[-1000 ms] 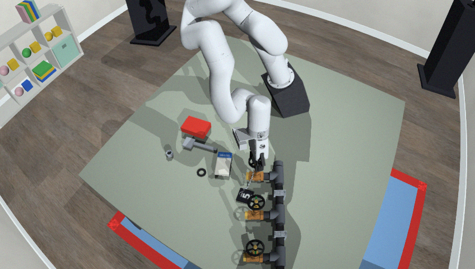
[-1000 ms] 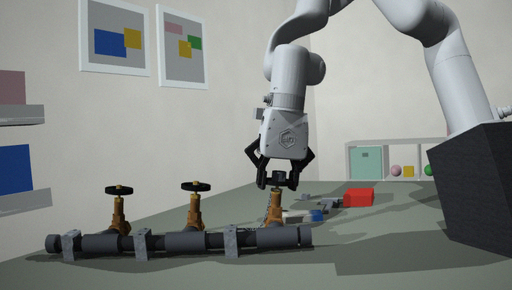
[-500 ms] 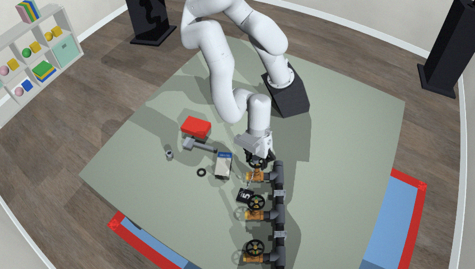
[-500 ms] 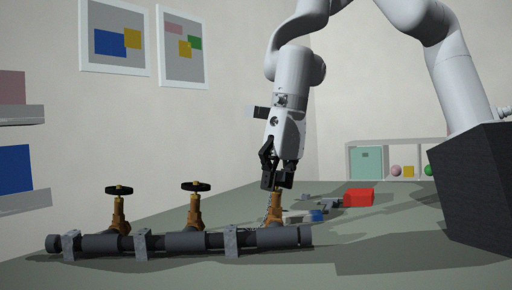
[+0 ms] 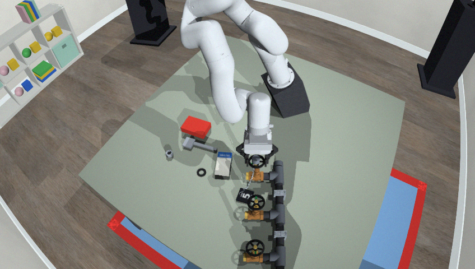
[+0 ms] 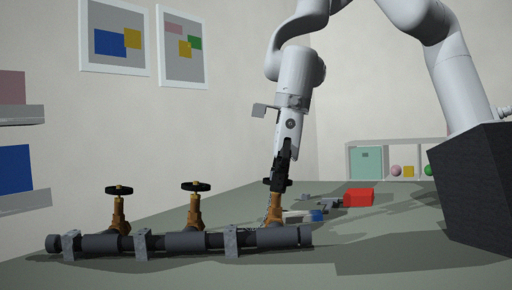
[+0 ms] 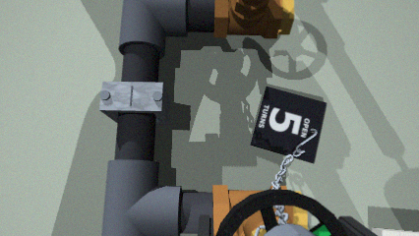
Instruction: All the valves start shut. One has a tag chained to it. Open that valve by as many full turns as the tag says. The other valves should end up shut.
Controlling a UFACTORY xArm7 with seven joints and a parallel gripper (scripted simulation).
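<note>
My gripper is now 20 mm below the grey cap. Also, from my hand: black washer 230 mm to the right, 120 mm below, 50 mm ahead; blue box 150 mm to the right, 110 mm below, 10 mm behind; black tag 120 mm below, 100 mm ahead, 20 mm to the right.
</note>
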